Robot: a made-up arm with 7 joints. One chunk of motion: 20 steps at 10 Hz.
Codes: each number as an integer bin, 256 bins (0 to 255) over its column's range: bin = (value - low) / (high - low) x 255, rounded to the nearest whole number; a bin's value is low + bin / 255 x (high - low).
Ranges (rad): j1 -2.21..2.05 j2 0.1..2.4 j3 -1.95..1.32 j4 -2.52..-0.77 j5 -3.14..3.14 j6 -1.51..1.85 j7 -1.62..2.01
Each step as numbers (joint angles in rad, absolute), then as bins.
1 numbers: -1.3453 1.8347 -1.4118 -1.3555 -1.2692 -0.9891 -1.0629
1 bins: 52 192 42 170 76 40 39
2 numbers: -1.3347 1.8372 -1.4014 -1.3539 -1.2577 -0.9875 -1.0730
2 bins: 52 193 43 170 76 40 38
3 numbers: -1.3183 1.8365 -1.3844 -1.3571 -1.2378 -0.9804 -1.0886
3 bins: 53 193 44 169 77 40 37
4 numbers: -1.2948 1.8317 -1.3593 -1.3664 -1.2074 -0.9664 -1.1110
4 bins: 55 192 46 168 78 41 36
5 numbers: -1.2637 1.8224 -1.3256 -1.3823 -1.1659 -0.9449 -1.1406
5 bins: 57 191 49 166 80 43 34
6 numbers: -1.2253 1.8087 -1.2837 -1.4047 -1.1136 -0.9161 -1.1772
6 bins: 59 189 52 163 82 45 31
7 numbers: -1.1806 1.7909 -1.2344 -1.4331 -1.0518 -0.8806 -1.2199
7 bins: 62 187 56 158 85 48 28
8 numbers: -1.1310 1.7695 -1.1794 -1.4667 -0.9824 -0.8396 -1.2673
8 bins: 65 185 60 153 88 51 25
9 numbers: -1.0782 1.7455 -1.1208 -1.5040 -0.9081 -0.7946 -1.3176
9 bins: 68 182 65 148 91 54 21
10 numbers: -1.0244 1.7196 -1.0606 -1.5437 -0.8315 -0.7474 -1.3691
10 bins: 71 180 69 142 94 58 18
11 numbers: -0.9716 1.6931 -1.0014 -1.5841 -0.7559 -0.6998 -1.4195
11 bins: 74 177 74 136 97 61 14
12 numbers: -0.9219 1.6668 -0.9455 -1.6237 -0.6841 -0.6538 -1.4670
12 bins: 77 174 78 131 100 65 11
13 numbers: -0.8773 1.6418 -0.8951 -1.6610 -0.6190 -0.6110 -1.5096
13 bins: 80 171 82 125 102 68 8
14 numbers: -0.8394 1.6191 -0.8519 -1.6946 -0.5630 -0.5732 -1.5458
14 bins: 82 168 86 120 105 71 5
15 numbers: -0.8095 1.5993 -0.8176 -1.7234 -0.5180 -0.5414 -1.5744
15 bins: 84 166 88 116 106 74 3
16 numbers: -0.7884 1.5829 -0.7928 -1.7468 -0.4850 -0.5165 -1.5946
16 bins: 85 164 90 113 108 75 2
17 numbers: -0.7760 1.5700 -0.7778 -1.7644 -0.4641 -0.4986 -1.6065
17 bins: 86 163 91 110 109 77 1
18 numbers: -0.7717 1.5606 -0.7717 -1.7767 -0.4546 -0.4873 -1.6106
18 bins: 86 162 92 108 109 78 1
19 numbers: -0.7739 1.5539 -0.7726 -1.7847 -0.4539 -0.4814 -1.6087
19 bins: 86 161 92 107 109 78 1
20 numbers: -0.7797 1.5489 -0.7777 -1.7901 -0.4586 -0.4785 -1.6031
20 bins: 86 161 91 106 109 78 1
